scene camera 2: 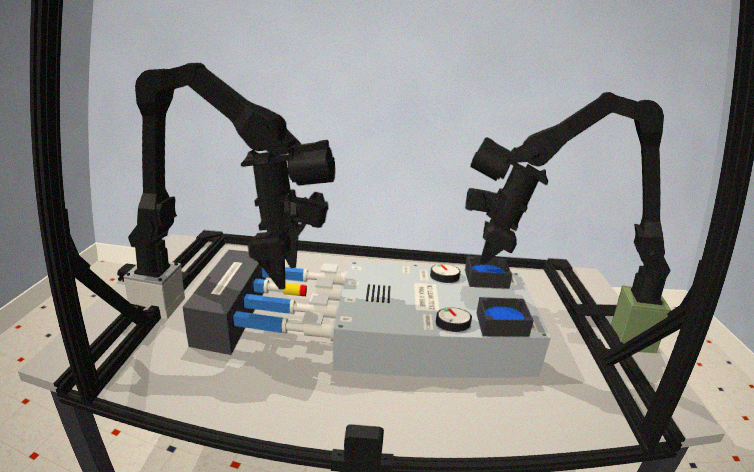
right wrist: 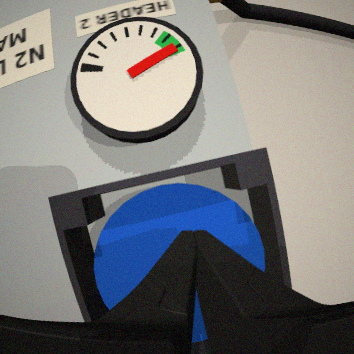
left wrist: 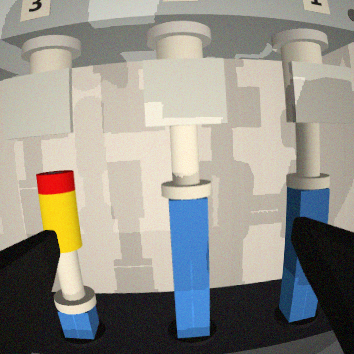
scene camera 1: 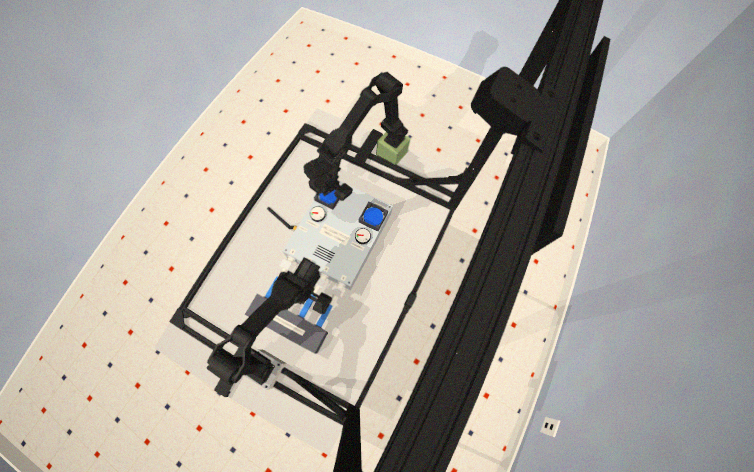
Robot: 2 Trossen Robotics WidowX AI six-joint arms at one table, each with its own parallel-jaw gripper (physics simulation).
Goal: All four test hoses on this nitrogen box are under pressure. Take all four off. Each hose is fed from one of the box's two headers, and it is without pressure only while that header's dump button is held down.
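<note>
The grey nitrogen box carries the Header 2 gauge, its needle in the green, and the Header 1 gauge. Hose 3 is apart from its coupling, its yellow-and-red end bare. Hose 2 and hose 1 are joined; the far hose looks joined. My left gripper is open, hose 2 between its spread fingers in view. My right gripper is shut, over Header 2's blue button; contact is unclear.
Header 1's blue button sits in its dark guard on the near side in scene camera 2. A dark holder block supports the hose ends. A black rod extends beside the box. A black frame surrounds the work area.
</note>
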